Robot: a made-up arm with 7 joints. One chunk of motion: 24 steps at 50 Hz.
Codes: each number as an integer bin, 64 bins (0 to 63) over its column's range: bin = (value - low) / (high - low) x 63, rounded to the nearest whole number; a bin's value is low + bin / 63 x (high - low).
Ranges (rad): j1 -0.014..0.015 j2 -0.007..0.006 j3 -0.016..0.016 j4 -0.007..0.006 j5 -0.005..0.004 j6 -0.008..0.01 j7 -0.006..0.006
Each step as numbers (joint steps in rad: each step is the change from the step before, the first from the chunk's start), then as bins.
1 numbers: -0.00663 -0.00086 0.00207 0.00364 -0.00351 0.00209 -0.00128
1 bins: 16 30 36 52 10 35 25
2 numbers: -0.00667 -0.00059 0.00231 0.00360 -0.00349 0.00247 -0.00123
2 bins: 16 31 36 51 11 37 25
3 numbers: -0.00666 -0.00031 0.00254 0.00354 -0.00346 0.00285 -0.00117
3 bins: 16 32 37 51 11 38 25
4 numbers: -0.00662 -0.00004 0.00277 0.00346 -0.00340 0.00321 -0.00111
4 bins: 16 34 37 51 11 39 26
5 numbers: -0.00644 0.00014 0.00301 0.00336 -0.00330 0.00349 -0.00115
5 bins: 16 35 37 50 12 40 25
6 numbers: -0.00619 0.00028 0.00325 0.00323 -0.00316 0.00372 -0.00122
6 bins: 17 35 38 50 13 41 25
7 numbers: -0.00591 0.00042 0.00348 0.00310 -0.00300 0.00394 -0.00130
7 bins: 18 36 38 49 14 42 25
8 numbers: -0.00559 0.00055 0.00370 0.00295 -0.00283 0.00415 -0.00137
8 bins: 18 37 39 48 15 43 24
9 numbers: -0.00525 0.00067 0.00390 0.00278 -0.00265 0.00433 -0.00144
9 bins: 19 37 39 47 16 43 24
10 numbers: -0.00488 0.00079 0.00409 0.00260 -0.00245 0.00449 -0.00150
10 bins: 20 38 40 47 18 44 24
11 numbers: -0.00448 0.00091 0.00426 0.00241 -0.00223 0.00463 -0.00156
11 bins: 21 38 40 46 19 44 23
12 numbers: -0.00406 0.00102 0.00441 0.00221 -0.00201 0.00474 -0.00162
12 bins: 22 39 40 45 21 45 23
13 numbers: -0.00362 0.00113 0.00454 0.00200 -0.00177 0.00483 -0.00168
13 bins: 23 39 40 44 23 45 23
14 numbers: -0.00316 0.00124 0.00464 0.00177 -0.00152 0.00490 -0.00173
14 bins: 24 40 41 43 24 45 22
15 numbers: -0.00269 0.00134 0.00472 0.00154 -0.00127 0.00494 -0.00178
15 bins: 25 40 41 41 26 45 22
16 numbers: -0.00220 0.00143 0.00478 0.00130 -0.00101 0.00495 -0.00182
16 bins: 26 41 41 40 28 45 22
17 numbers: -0.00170 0.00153 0.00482 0.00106 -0.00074 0.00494 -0.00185
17 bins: 27 41 41 39 30 45 22
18 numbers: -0.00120 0.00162 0.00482 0.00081 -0.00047 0.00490 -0.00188
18 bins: 28 42 41 38 32 45 22
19 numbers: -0.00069 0.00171 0.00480 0.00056 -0.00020 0.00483 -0.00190
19 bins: 29 42 41 37 34 45 22
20 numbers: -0.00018 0.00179 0.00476 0.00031 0.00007 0.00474 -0.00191
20 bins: 30 43 41 35 35 45 21
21 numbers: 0.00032 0.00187 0.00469 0.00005 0.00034 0.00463 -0.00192
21 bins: 31 43 41 34 37 44 21
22 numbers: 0.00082 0.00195 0.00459 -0.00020 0.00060 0.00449 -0.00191
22 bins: 32 43 41 33 39 44 21
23 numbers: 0.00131 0.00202 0.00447 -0.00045 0.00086 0.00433 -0.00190
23 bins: 33 44 40 32 41 43 22
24 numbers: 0.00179 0.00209 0.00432 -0.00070 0.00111 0.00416 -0.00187
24 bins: 34 44 40 31 43 43 22
